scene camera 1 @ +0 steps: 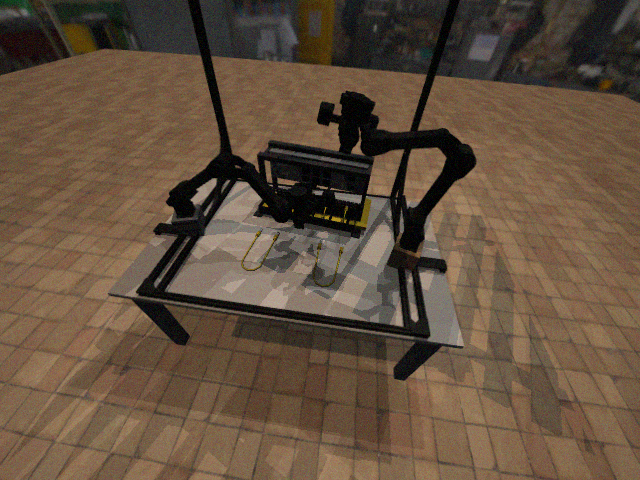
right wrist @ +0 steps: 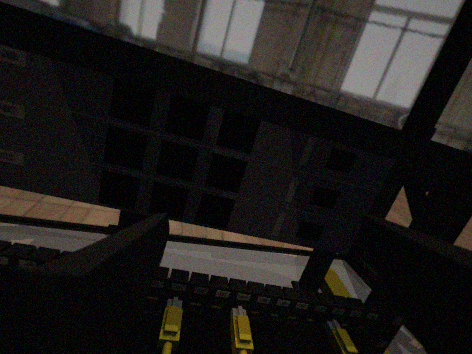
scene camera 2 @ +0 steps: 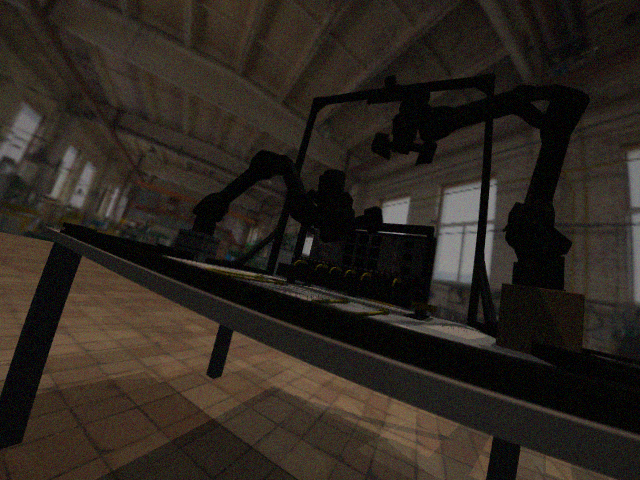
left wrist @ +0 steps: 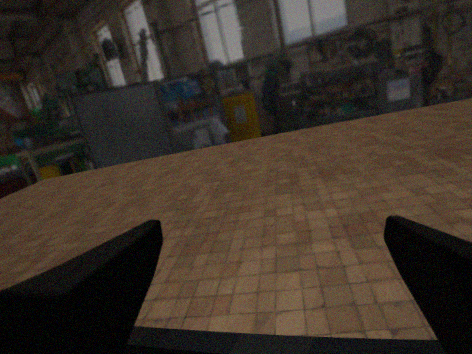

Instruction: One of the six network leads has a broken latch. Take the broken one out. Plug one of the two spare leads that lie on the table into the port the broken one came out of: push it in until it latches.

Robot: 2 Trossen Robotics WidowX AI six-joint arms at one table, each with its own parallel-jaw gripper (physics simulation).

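Frame: origin at the left arm's base, x right, y ahead, z up, level; millimetres.
Where they show: left gripper, between the fingertips: point(scene camera 2: 402, 161) point(left wrist: 272, 228); right gripper, between the fingertips: point(scene camera 1: 319, 187) point(right wrist: 264, 223) point(scene camera 2: 362, 234); left arm's base, origin of its link: point(scene camera 1: 409, 244) point(scene camera 2: 537, 291); right arm's base, origin of its link: point(scene camera 1: 185, 212) point(scene camera 2: 201, 234).
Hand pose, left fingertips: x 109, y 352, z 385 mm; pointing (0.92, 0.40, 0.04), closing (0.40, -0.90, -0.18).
Observation:
Things, the pixels of their top centre, and the offset from my left fingertips. "*": a spot on its surface instead.
- dark rack, centre of its top: point(right wrist: 194, 66) point(scene camera 2: 360, 223) point(scene camera 1: 313, 161) dx +1, dy +119, dz -225 mm
- rack's port strip, a spot on its surface: point(right wrist: 220, 285) * dx +0, dy +55, dz -391 mm
- yellow base, a spot on its surface: point(scene camera 1: 366, 214) * dx +53, dy -138, dz -447 mm
Two spare leads lie as yellow U shapes on the table: one point(scene camera 1: 251, 269) left of centre, the other point(scene camera 1: 324, 285) right of it. Several yellow plugged leads point(scene camera 2: 365, 276) stand in a row in the dark rack point(scene camera 1: 315, 155). In the right wrist view three yellow plugs show at the bottom: left point(right wrist: 171, 322), middle point(right wrist: 242, 330) and right point(right wrist: 344, 339). Which latch is broken I cannot tell. My right gripper point(right wrist: 264, 223) is open and empty, in front of the rack, its fingers above the plugs. My left gripper point(left wrist: 272, 228) point(scene camera 2: 404, 149) is open and empty, raised high, facing the floor beyond the table.
The rack's port strip point(right wrist: 220, 285) runs behind the plugs; its upper panel is close ahead of my right gripper. A yellow base point(scene camera 1: 366, 214) shows at the rack's right end. Black posts point(scene camera 1: 210, 72) point(scene camera 2: 486, 206) stand beside the rack. A dark frame point(scene camera 1: 289, 314) edges the table.

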